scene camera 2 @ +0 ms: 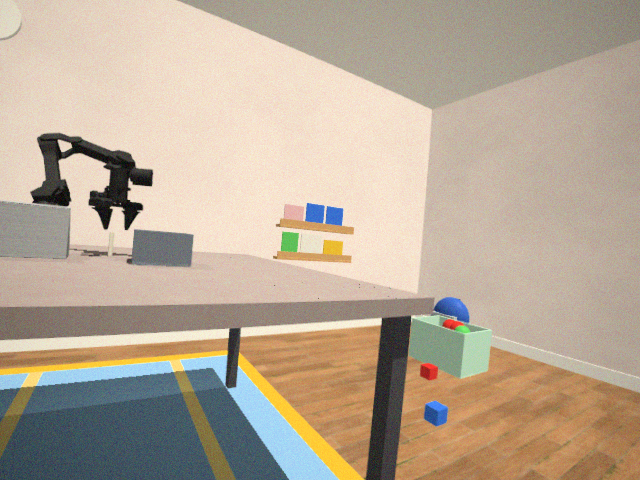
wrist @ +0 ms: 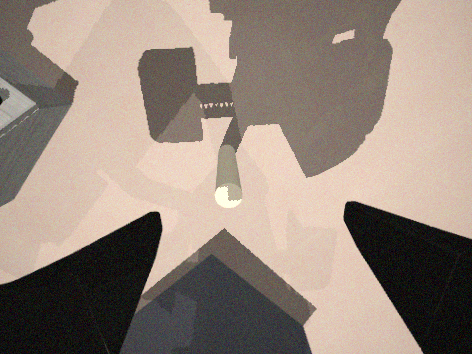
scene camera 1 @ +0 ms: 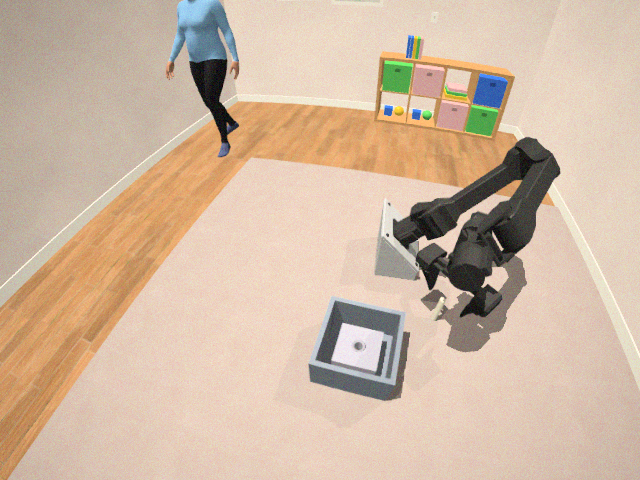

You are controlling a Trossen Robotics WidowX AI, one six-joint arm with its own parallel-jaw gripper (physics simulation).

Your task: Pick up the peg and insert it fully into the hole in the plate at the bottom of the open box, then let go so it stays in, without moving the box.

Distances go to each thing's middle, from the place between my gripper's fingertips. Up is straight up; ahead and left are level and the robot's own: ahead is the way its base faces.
The round peg (wrist: 228,193) lies 50 mm below my hand and 10 mm behind it. The rest, counted from my hand: grey-blue box (scene camera 1: 379,386): 180 mm to the right, 110 mm ahead, 40 mm below; then plate (scene camera 1: 357,348): 180 mm to the right, 110 mm ahead, 50 mm below.
